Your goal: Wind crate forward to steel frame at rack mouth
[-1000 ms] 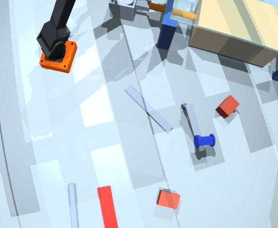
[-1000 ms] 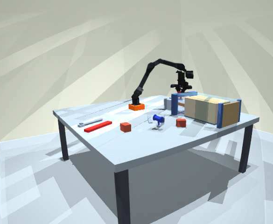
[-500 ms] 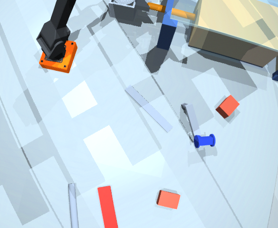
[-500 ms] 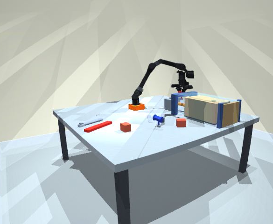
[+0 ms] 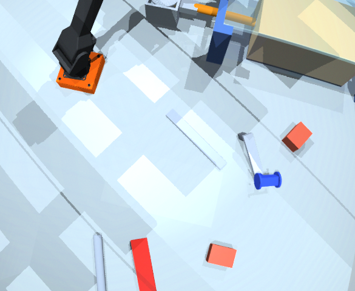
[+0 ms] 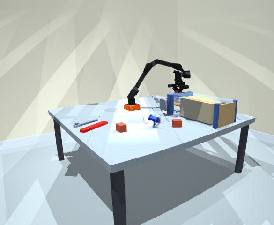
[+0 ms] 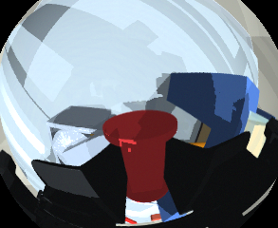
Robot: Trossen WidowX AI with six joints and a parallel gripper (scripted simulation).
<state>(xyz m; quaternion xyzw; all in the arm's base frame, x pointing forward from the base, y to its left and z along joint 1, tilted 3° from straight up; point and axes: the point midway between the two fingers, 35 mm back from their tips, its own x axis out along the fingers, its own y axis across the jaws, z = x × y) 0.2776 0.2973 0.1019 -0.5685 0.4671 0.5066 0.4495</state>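
Now: the blue steel frame 70 mm ahead of my gripper tip, 60 mm to the right of it and 10 mm below it. Also, from my gripper tip: red knob: 20 mm above; round winch: 100 mm behind, 80 mm below, 60 mm to the right; grey crank handle: 30 mm behind, 20 mm to the right, 10 mm below.
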